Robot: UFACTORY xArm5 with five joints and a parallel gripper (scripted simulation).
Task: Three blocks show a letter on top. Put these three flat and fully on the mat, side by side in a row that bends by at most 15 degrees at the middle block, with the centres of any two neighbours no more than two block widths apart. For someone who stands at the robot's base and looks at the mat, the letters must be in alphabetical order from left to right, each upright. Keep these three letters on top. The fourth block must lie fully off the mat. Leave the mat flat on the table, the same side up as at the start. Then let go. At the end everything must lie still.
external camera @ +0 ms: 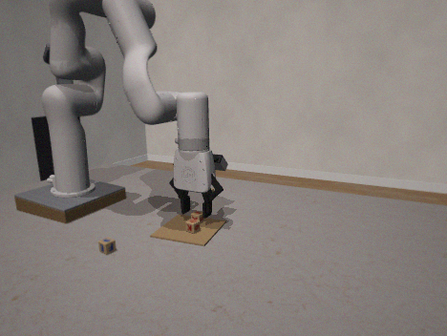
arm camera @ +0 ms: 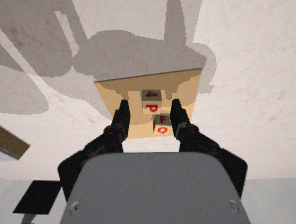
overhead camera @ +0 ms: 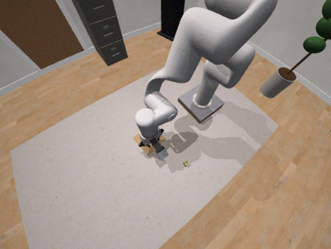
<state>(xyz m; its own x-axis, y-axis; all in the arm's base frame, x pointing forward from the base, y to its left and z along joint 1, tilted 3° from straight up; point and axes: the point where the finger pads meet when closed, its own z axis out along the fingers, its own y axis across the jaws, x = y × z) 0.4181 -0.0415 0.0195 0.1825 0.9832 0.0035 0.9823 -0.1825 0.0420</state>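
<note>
Right now my hand is 40 mm to the left of the tan mat and 40 mm above it. The rest, counted from my hand: blue-lettered block (130 mm behind, 190 mm to the right, 30 mm below).
</note>
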